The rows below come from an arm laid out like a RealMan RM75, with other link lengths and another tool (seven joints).
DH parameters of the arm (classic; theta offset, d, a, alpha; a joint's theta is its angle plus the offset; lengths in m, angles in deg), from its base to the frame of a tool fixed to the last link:
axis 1: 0 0.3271 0 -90
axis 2: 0 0 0 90
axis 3: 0 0.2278 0 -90
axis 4: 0 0 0 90
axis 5: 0 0.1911 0 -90
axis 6: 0 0 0 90
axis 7: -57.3 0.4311 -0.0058 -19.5
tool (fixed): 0 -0.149 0 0
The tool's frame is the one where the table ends.
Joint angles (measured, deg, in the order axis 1, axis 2, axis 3, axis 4, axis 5, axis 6, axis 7), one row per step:
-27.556, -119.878, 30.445, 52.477, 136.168, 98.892, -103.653
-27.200, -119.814, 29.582, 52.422, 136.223, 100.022, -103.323
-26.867, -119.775, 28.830, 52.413, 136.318, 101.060, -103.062
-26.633, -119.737, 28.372, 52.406, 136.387, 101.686, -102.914
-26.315, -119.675, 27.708, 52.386, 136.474, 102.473, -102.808
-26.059, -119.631, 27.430, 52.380, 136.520, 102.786, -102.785
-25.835, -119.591, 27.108, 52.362, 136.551, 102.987, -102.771
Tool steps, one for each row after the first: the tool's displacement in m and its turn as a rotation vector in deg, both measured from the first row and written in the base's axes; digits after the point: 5 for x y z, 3 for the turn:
0.00072, -0.00444, 0.00097, -0.232, -0.786, 0.199
0.00133, -0.00869, 0.00179, -0.481, -1.466, 0.393
0.00145, -0.01141, 0.00240, -0.624, -1.864, 0.555
0.00149, -0.01479, 0.00339, -0.741, -2.418, 0.902
0.00073, -0.01675, 0.00395, -0.772, -2.625, 1.195
-0.00011, -0.01802, 0.00460, -0.680, -2.813, 1.517

